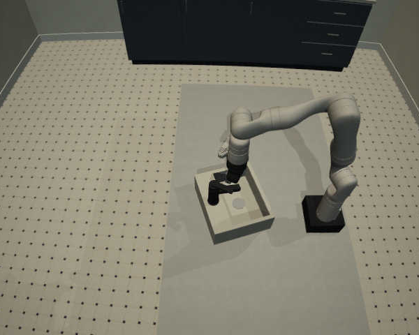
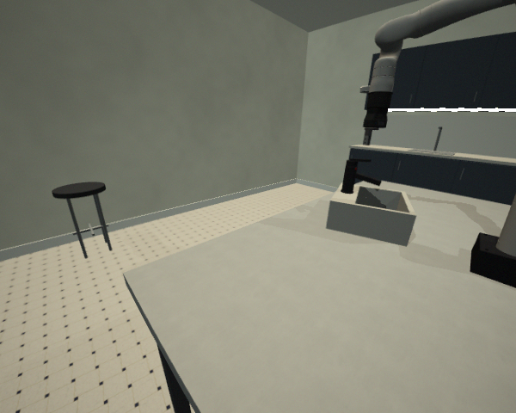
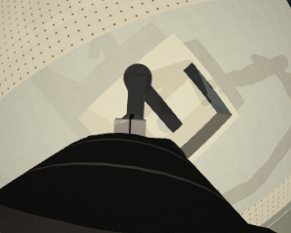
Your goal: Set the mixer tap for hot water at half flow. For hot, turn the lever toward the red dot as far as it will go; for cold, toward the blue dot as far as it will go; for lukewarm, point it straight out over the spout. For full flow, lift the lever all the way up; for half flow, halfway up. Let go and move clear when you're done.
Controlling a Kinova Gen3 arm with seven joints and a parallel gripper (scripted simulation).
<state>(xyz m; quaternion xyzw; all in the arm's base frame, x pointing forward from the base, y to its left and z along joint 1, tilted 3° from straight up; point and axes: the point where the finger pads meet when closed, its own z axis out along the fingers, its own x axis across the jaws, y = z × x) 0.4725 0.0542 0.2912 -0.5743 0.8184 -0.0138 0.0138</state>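
Right now my hand is 8 cm above the lever, 2 cm short of it and 1 cm to the left of it. Round my hand: sink basin: 31 cm below, 7 cm to the right, 5 cm behind.
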